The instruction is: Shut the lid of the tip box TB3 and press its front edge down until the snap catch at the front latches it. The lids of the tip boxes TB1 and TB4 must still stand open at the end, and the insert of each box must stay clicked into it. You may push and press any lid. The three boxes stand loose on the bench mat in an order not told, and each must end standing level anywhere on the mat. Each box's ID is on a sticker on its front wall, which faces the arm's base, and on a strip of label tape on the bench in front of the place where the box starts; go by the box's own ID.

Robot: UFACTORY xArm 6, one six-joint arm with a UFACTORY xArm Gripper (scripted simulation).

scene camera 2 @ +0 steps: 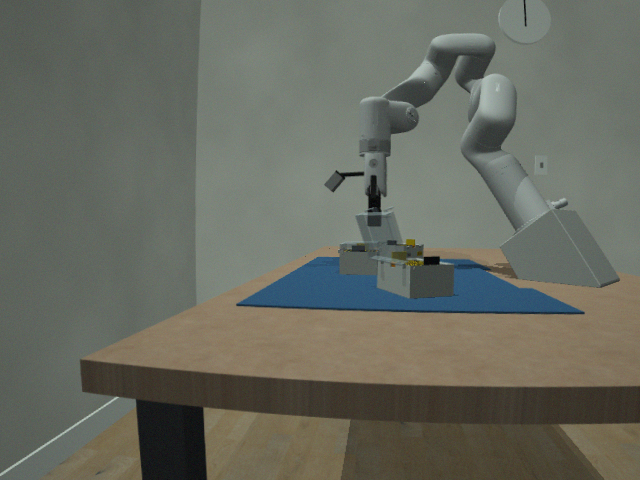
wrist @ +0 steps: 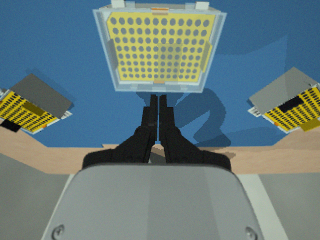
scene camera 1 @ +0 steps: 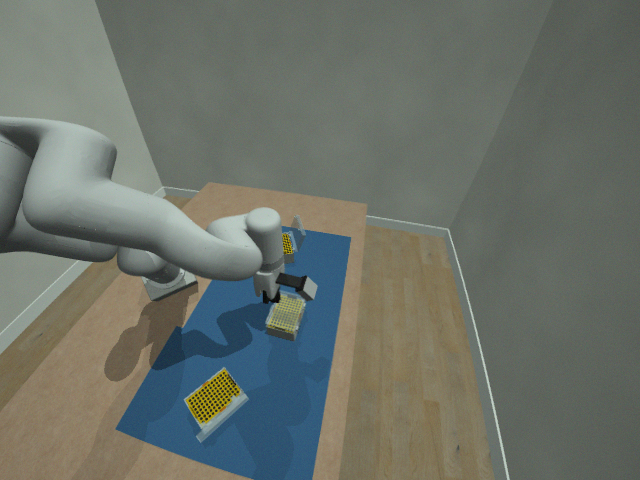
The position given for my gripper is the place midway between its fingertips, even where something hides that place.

Observation:
I see my gripper (scene camera 2: 374, 226) and a blue bench mat (scene camera 1: 286, 381).
My gripper is seen too in the wrist view (wrist: 158, 104) and in scene camera 1 (scene camera 1: 274, 299). The blue bench mat is seen too in the wrist view (wrist: 64, 51).

